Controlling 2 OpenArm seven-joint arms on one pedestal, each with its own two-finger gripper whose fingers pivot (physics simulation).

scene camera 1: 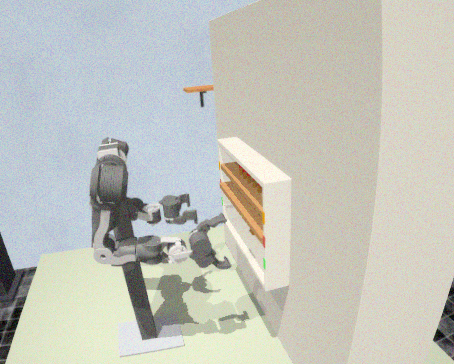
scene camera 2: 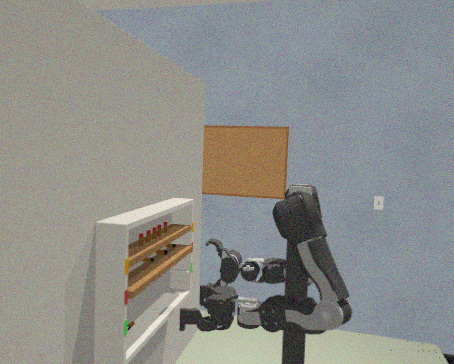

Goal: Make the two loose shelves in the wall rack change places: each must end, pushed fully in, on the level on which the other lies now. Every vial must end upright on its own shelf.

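Observation:
The white wall rack (scene camera 1: 277,230) (scene camera 2: 110,285) holds two brown shelves. The upper shelf (scene camera 1: 242,194) (scene camera 2: 160,245) is at the yellow marks, with several red-capped vials (scene camera 2: 154,232) upright on it. The lower shelf (scene camera 1: 242,213) (scene camera 2: 160,272) is at the red marks; dark-capped vials (scene camera 2: 162,252) on it look tipped over. A dark-capped vial (scene camera 2: 131,325) lies low in the rack near the green mark. My left gripper (scene camera 1: 191,208) (scene camera 2: 192,307) is open, in front of the rack. My right gripper (scene camera 1: 225,241) (scene camera 2: 213,263) is open, tilted, nearer the rack.
The rack hangs on the beige wall (scene camera 1: 310,125) (scene camera 2: 50,150). Its white bottom ledge (scene camera 1: 246,252) (scene camera 2: 160,325) runs below both shelves, at the green marks' side. A cork board (scene camera 2: 245,162) hangs on the blue wall behind. The arms' pedestal (scene camera 1: 140,300) (scene camera 2: 294,345) stands back from the rack.

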